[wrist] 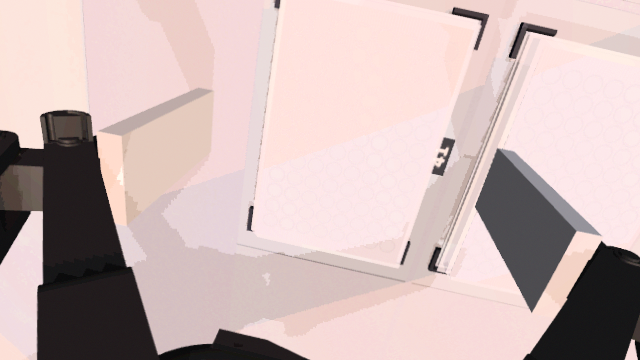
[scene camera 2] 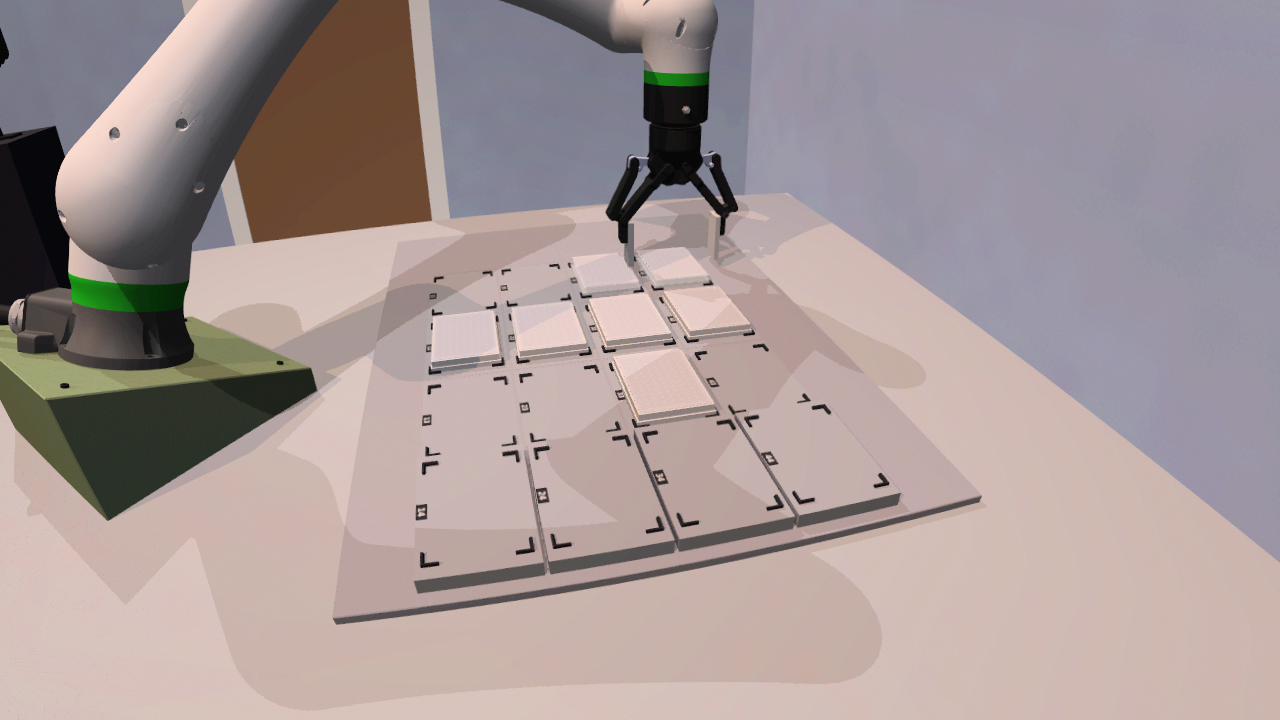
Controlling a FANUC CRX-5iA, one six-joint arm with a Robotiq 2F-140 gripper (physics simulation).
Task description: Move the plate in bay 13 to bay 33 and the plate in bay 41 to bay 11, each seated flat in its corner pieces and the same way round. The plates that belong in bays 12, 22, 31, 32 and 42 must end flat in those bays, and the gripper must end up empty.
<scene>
The gripper shows in the wrist view and in scene camera 2. The same spot on the gripper: (wrist: pixel 84 184) is (scene camera 2: pixel 712 201).
</scene>
